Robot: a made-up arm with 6 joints. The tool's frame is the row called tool. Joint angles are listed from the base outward.
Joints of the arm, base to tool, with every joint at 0 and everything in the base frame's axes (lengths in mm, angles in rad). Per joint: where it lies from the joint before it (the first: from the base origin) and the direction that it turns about. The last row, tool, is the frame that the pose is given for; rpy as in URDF.
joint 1: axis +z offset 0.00 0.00 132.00
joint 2: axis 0.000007 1 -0.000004 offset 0.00 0.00 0.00
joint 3: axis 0.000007 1 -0.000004 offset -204.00 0.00 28.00
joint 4: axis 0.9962 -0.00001 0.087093 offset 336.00 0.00 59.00
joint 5: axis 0.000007 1 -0.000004 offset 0.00 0.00 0.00
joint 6: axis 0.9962 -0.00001 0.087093 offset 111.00 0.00 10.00
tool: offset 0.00 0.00 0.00 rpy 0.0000 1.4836 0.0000
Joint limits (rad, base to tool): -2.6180..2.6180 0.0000..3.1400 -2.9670..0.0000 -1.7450..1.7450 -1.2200..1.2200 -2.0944..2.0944
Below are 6 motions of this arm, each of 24 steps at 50 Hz.
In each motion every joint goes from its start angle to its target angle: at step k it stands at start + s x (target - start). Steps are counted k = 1, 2, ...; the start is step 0. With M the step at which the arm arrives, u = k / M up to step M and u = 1 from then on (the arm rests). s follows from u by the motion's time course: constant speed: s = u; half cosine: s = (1 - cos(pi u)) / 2; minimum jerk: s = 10 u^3 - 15 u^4 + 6 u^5.
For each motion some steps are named. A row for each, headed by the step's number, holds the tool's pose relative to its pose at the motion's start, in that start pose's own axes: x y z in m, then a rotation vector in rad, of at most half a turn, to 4 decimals.
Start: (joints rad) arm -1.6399 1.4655 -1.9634 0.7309 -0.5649 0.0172
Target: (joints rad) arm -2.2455 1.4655 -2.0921 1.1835 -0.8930 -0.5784
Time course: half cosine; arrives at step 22
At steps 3, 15, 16, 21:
3: -0.0096 -0.0055 0.0032 0.0135 -0.0345 -0.0294
15: -0.1732 -0.0644 0.0154 0.2913 -0.5644 -0.4907
16: -0.1861 -0.0665 0.0134 0.3181 -0.6039 -0.5244
21: -0.2229 -0.0704 0.0056 0.4009 -0.7177 -0.6195

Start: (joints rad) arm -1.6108 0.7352 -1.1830 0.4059 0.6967 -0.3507
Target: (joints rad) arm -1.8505 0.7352 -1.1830 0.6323 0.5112 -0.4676
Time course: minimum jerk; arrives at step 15
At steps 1, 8, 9, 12, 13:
1: -0.0001 -0.0001 0.0000 0.0004 -0.0006 0.0002
8: -0.0131 -0.0302 -0.0077 0.1027 -0.1274 0.0434
9: -0.0158 -0.0369 -0.0101 0.1271 -0.1549 0.0515
12: -0.0214 -0.0513 -0.0162 0.1826 -0.2145 0.0679
13: -0.0222 -0.0535 -0.0172 0.1912 -0.2234 0.0702

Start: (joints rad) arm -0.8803 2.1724 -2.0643 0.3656 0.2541 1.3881
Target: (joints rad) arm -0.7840 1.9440 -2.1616 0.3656 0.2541 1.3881
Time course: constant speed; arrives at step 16
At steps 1, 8, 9, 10, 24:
1: 0.0056 0.0093 -0.0047 -0.0188 0.0092 -0.0033
8: 0.0441 0.0718 -0.0433 -0.1509 0.0744 -0.0231
9: 0.0494 0.0803 -0.0497 -0.1698 0.0838 -0.0255
10: 0.0546 0.0888 -0.0563 -0.1886 0.0932 -0.0277
24: 0.0845 0.1367 -0.0999 -0.3020 0.1502 -0.0385

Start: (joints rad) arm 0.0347 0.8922 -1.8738 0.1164 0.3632 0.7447
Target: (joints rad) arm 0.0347 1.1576 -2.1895 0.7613 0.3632 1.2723
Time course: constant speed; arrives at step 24
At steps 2, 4, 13, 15, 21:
2: 0.0006 0.0022 0.0038 -0.0170 0.0106 0.0940
4: 0.0013 0.0044 0.0076 -0.0337 0.0222 0.1879
13: 0.0039 0.0140 0.0236 -0.1045 0.0863 0.6091
15: 0.0044 0.0161 0.0269 -0.1191 0.1034 0.7023
21: 0.0057 0.0220 0.0364 -0.1601 0.1609 0.9810

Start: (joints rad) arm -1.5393 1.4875 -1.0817 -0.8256 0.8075 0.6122
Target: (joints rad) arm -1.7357 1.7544 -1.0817 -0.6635 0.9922 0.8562
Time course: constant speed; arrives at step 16
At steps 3, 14, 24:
3: 0.0169 -0.0038 0.0209 0.0239 0.0995 0.0657
14: 0.0886 -0.0187 0.0844 0.1419 0.4602 0.3089
24: 0.1029 -0.0213 0.0935 0.1683 0.5251 0.3527

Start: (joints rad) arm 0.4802 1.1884 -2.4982 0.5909 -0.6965 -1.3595
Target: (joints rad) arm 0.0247 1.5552 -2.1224 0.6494 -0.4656 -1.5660
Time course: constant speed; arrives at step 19
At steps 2, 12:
2: 0.0279 0.0281 -0.0149 -0.0788 0.0310 -0.0862
12: 0.2024 0.1004 -0.1065 -0.4334 0.2255 -0.5273

